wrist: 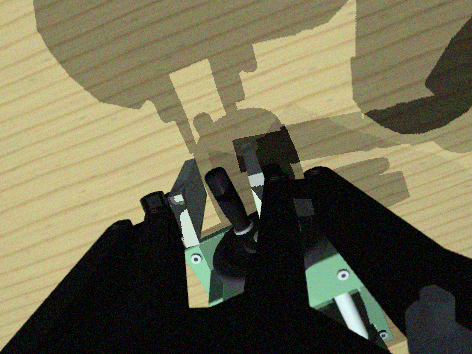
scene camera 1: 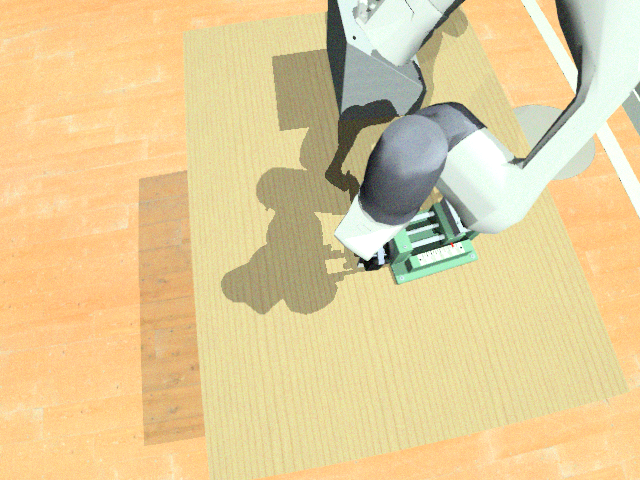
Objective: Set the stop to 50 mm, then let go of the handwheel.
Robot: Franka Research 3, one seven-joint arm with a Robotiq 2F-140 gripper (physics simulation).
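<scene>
The green stop device (scene camera 1: 435, 270) (wrist: 327, 282) stands on the wooden board, with pale guide rods (scene camera 1: 427, 240) (wrist: 351, 314) between its end blocks. Its white scale (scene camera 1: 440, 253) lies along the front, and a small red pointer (scene camera 1: 452, 244) is near the scale's right part; the numbers are too small to read. The black handwheel (wrist: 231, 261) is at the device's left end, with its upright crank handle (wrist: 227, 200). My gripper (scene camera 1: 373, 261) (wrist: 223, 170) is partly open around the handle, gaps showing on both sides. In the scene view the arm hides the handwheel.
The wooden board (scene camera 1: 361, 372) lies under the device. A grey angular block (scene camera 1: 369, 82) stands behind it, near the arm. The arm's wrist (scene camera 1: 405, 165) overhangs the device's left and back parts. A pale disc (scene camera 1: 573, 155) lies at the right, beyond the board.
</scene>
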